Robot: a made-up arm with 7 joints. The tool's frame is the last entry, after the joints.
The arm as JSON. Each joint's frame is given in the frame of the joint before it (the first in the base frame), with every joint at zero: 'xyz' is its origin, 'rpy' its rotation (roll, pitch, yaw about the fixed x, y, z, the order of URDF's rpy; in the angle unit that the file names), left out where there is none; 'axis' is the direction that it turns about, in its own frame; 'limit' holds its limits. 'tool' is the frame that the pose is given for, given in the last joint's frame.
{
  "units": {
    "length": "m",
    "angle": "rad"
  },
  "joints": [
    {
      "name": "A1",
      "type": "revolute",
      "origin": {
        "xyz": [
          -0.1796,
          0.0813,
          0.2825
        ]
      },
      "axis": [
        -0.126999,
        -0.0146,
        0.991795
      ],
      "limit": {
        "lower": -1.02,
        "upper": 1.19
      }
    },
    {
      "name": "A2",
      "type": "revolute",
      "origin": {
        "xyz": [
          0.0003,
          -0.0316,
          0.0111
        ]
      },
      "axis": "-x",
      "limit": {
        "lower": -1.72,
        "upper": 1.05
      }
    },
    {
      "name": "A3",
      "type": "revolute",
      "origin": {
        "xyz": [
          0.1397,
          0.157,
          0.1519
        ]
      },
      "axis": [
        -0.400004,
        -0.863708,
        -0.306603
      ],
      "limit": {
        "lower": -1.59,
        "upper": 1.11
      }
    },
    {
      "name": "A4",
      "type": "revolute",
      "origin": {
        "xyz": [
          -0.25,
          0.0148,
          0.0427
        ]
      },
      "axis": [
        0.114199,
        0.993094,
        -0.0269
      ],
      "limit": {
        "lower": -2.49,
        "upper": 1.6
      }
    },
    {
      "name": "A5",
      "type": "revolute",
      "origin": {
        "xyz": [
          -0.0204,
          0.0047,
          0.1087
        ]
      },
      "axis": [
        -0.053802,
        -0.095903,
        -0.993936
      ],
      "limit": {
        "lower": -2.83,
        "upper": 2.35
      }
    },
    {
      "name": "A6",
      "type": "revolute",
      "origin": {
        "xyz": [
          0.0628,
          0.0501,
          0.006
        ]
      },
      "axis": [
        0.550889,
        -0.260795,
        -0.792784
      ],
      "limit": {
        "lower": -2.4,
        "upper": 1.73
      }
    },
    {
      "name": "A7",
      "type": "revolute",
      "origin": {
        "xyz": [
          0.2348,
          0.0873,
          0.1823
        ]
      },
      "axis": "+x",
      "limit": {
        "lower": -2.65,
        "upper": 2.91
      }
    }
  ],
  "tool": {
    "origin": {
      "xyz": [
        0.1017,
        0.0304,
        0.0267
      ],
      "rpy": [
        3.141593,
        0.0,
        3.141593
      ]
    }
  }
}
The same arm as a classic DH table. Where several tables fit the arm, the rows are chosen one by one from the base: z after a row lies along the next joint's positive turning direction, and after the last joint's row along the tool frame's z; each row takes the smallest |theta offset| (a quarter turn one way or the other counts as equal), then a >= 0, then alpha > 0; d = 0 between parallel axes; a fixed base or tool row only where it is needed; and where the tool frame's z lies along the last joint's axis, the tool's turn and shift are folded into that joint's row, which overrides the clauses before.
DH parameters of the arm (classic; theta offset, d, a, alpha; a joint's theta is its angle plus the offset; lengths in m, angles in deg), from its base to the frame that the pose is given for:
base (fixed): -83.44 -1.0297 -0.1013 7.34
A1: -6.61 1.3348 0.0314 82.70
A2: 71.30 -0.0547 0.0906 66.42
A3: 53.34 0.0887 0.2139 -153.53
A4: -39.64 0.2499 0.0254 94.28
A5: -79.19 -0.1787 -0.0654 38.43
A6: -20.68 -0.1681 -0.0260 56.57
A7: 18.21 0.4688 -0.0304 -90.00
tool (fixed): 90.00 -0.0267 0.0000 0.00
Joint limits (deg, base to tool): -58.44..68.18 -98.55..60.16 -91.10..63.60 -142.67..91.67 -162.15..134.65 -137.51..99.12 -151.83..166.73

